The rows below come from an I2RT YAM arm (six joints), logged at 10 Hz.
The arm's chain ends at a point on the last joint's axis. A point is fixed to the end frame.
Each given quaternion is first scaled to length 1.
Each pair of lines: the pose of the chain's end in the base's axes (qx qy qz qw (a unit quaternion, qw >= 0); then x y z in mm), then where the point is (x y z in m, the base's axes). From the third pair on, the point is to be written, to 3 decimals.
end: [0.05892 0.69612 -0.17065 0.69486 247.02 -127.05 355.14]
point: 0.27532 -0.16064 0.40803
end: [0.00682 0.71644 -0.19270 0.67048 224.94 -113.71 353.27]
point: 0.25873 -0.14122 0.40645
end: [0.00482 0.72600 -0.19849 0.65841 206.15 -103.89 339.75]
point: 0.241 -0.131 0.392
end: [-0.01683 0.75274 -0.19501 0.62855 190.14 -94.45 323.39]
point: 0.230 -0.120 0.373
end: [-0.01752 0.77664 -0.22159 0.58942 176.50 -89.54 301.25]
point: 0.220 -0.116 0.348
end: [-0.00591 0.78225 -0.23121 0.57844 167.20 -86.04 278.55]
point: 0.210 -0.114 0.324
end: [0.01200 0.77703 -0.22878 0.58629 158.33 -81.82 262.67]
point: 0.200 -0.112 0.309
